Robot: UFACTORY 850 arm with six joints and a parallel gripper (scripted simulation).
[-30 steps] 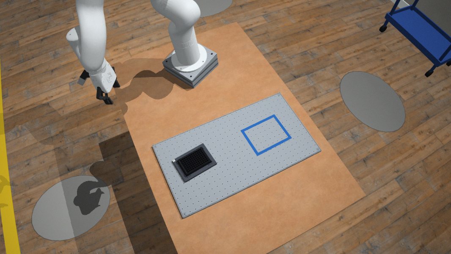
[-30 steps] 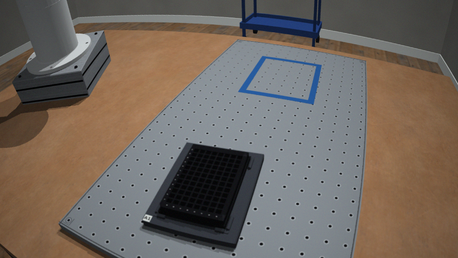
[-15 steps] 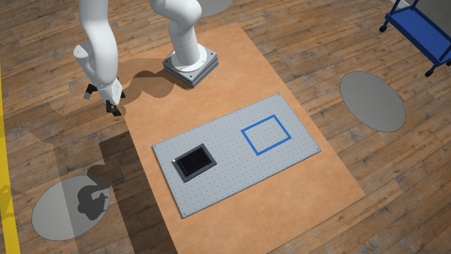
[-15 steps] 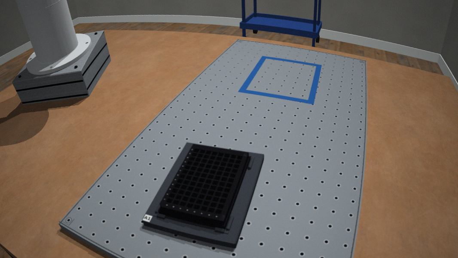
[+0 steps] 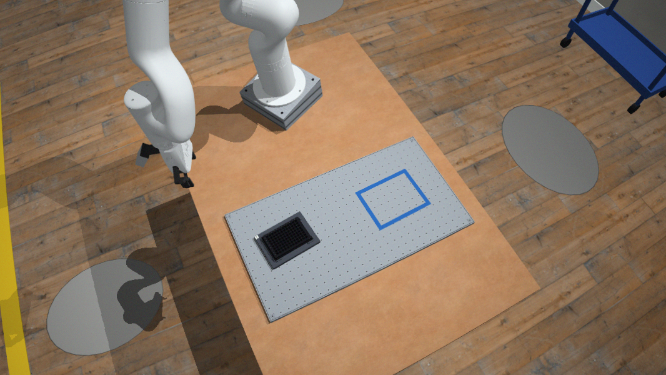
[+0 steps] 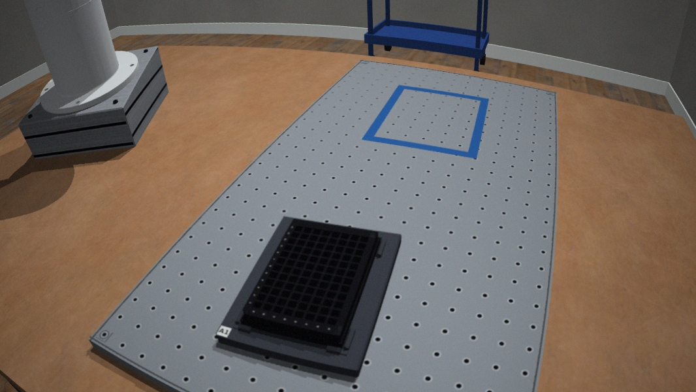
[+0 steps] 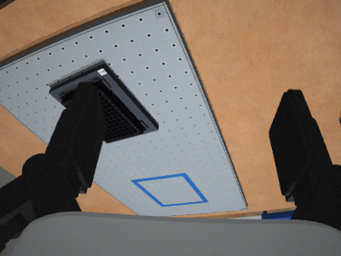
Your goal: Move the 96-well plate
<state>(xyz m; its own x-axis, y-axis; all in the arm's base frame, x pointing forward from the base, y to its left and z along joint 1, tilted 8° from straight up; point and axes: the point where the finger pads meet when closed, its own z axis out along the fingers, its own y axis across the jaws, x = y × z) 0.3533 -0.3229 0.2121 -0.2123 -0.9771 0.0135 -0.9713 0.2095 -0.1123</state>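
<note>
My hand is 210 mm to the right of the black 96-well plate, 200 mm above it and 190 mm short of it. From my hand the other things lie so: dark plate nest N1 (220 mm below, 210 mm to the left, 190 mm ahead).
</note>
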